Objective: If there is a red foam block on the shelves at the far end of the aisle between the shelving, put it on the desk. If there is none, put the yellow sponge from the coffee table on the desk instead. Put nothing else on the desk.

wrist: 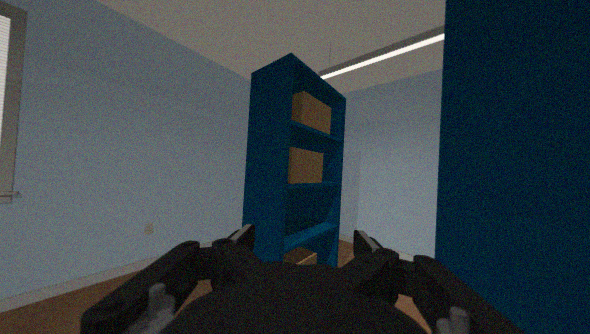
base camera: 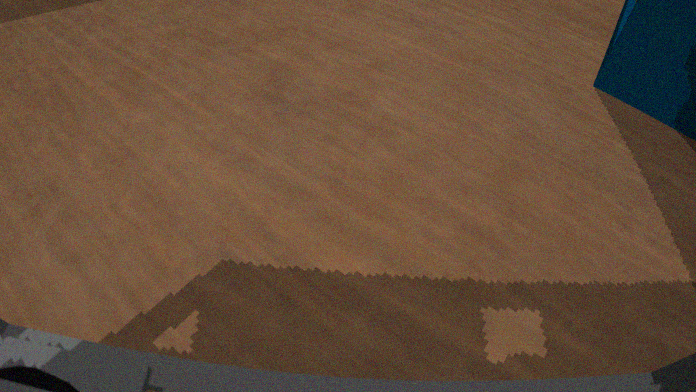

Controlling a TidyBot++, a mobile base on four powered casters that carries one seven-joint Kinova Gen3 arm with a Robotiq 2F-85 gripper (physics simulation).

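Frame: origin at the arm's base, x up, y ahead, z left, level; centimetres.
Seen in the pictures: gripper, fingertip midpoint: (wrist: 303, 238).
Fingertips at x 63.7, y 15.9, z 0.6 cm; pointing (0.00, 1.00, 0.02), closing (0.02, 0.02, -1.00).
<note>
A point is followed by its place in that frame.
My gripper (wrist: 303, 238) {x 63.7, y 15.9, z 0.6 cm} is open, with no object between its fingers. Beyond it in the wrist view stands a tall blue shelf unit (wrist: 267, 160) {x 75.6, y 130.0, z 32.9 cm}, seen at an angle. It holds a brown box (wrist: 312, 112) {x 118.6, y 147.1, z 1.3 cm} on an upper shelf, another brown box (wrist: 305, 166) {x 73.0, y 142.5, z 4.5 cm} on the shelf below, and a third box (wrist: 301, 256) {x -5.0, y 154.5, z 4.0 cm} low down, partly hidden by the gripper. A red foam block, the yellow sponge, the coffee table and the desk do not show in either view.
A near blue panel (wrist: 515, 150) {x 79.8, y 62.4, z -64.3 cm} fills the right side of the wrist view. The lower part of a blue unit (base camera: 650, 60) {x -29.8, y 69.0, z -54.7 cm} stands on the wooden floor (base camera: 325, 150) {x -39.6, y 46.1, z 2.8 cm} at the base camera's upper right. A light blue wall (wrist: 135, 140) {x 89.6, y 156.9, z 172.0 cm} with a window edge (wrist: 12, 100) {x 106.4, y 103.2, z 207.3 cm} is at the left.
</note>
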